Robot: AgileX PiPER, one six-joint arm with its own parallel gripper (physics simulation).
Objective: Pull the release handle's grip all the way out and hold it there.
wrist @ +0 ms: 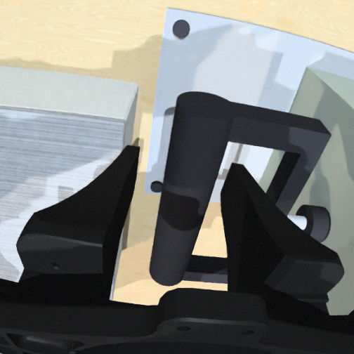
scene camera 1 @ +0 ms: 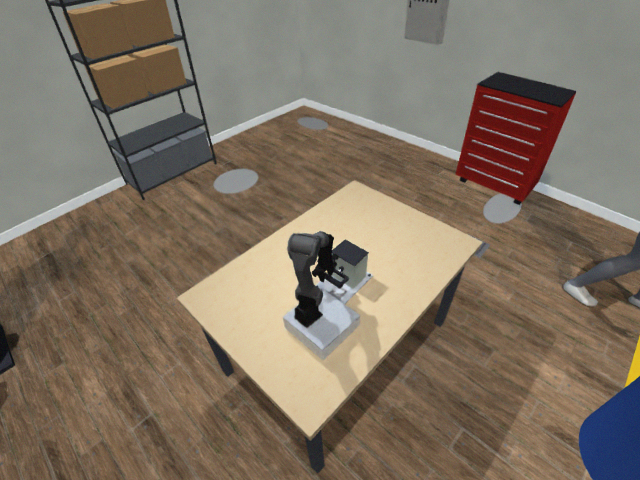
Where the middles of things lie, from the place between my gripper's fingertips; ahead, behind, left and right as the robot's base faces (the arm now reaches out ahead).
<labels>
I see my gripper 100 mm short of the base plate (wrist: 243, 62), 20 mm to the left of it and 100 mm above it.
</labels>
